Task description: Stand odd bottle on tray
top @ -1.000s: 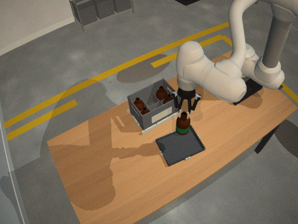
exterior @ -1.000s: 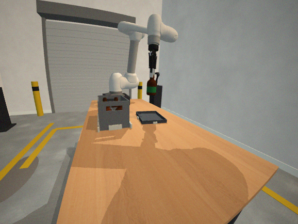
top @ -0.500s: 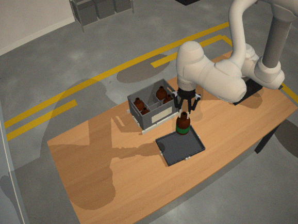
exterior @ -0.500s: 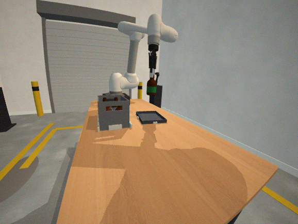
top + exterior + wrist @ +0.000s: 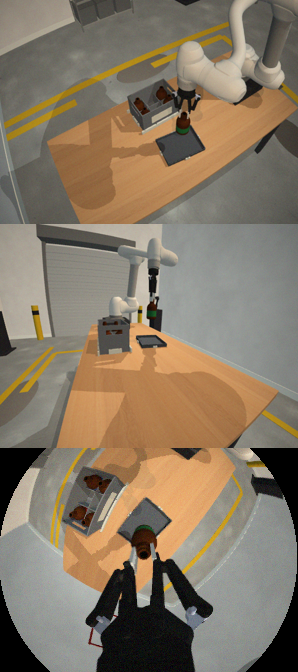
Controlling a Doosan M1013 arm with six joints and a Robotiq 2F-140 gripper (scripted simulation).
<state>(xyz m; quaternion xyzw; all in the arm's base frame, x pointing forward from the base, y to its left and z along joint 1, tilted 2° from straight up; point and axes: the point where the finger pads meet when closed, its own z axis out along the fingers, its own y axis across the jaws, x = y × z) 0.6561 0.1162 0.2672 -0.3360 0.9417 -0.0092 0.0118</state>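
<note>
Right now the glass bottle is 90 mm below my hand. From my hand the other things lie so: dark tray: 340 mm below; then grey crate: 30 mm behind, 300 mm to the right, 270 mm below.
</note>
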